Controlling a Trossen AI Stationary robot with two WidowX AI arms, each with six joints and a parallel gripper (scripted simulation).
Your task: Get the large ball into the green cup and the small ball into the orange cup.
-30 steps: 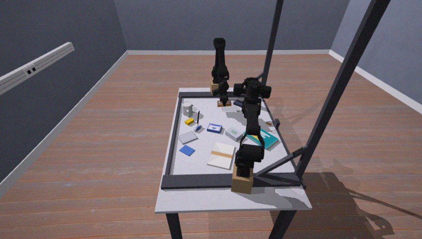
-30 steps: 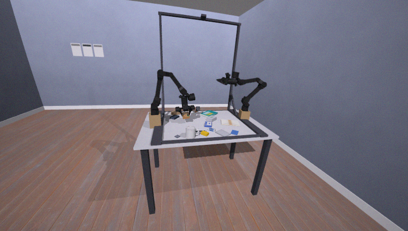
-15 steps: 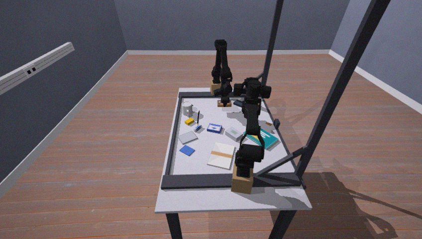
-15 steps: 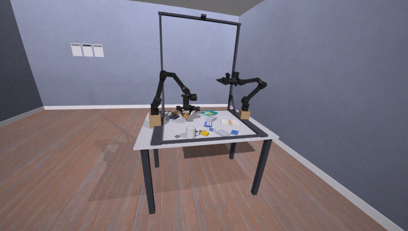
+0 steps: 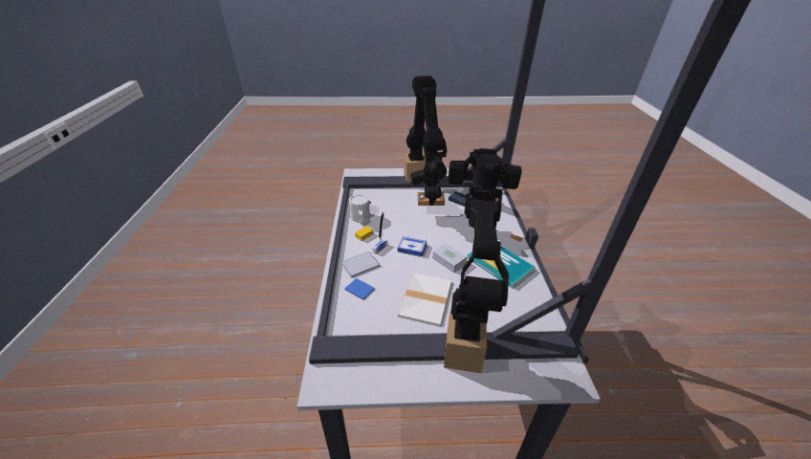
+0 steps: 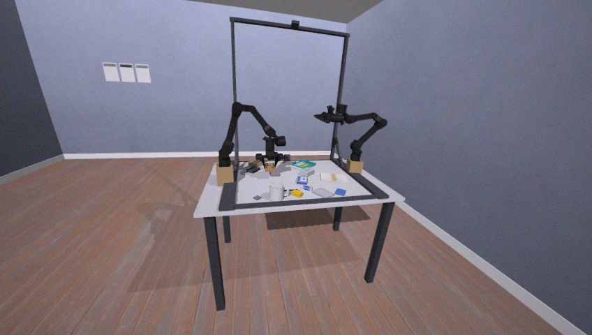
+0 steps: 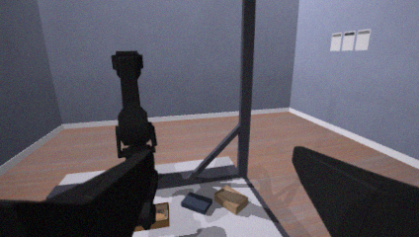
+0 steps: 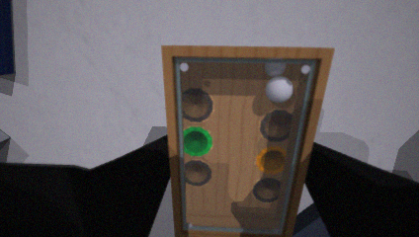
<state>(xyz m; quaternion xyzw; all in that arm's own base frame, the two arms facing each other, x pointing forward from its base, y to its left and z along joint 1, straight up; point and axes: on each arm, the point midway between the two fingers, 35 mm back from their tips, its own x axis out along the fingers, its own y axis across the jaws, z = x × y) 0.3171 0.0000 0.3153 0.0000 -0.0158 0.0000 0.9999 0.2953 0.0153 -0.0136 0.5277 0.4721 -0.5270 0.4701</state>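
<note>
Right now my right hand is 3 cm above the covered wooden puzzle.
</note>
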